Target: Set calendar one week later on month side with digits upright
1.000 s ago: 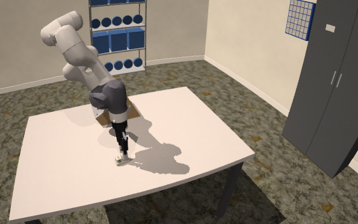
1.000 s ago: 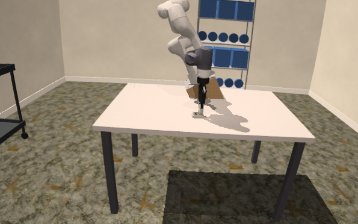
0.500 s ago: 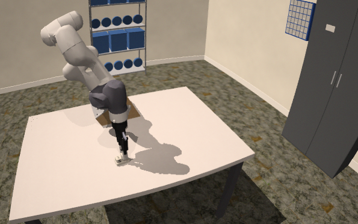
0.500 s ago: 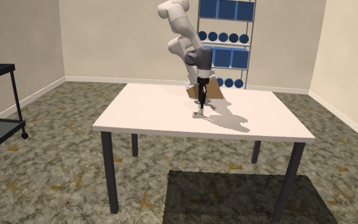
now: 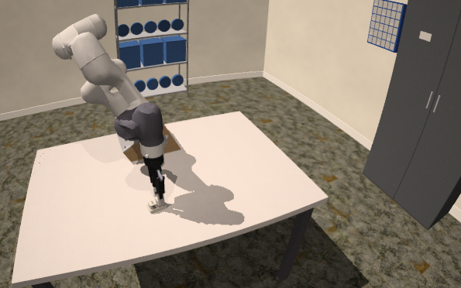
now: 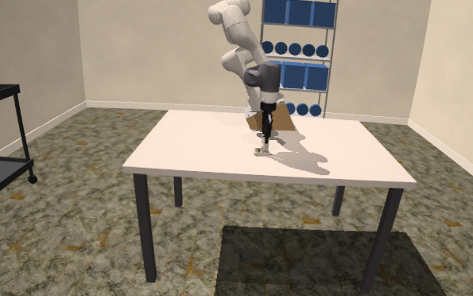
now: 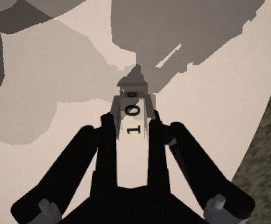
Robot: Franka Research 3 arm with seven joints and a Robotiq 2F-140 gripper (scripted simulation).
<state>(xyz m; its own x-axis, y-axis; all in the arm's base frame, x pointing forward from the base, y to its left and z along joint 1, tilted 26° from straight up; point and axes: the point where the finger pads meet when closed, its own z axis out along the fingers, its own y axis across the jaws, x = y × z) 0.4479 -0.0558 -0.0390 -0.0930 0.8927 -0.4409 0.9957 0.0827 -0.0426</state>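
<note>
The cube is 3 cm to the right of my hand and 4 cm below it. Also, from my hand: grey tray 2 cm to the right, 6 cm below.
</note>
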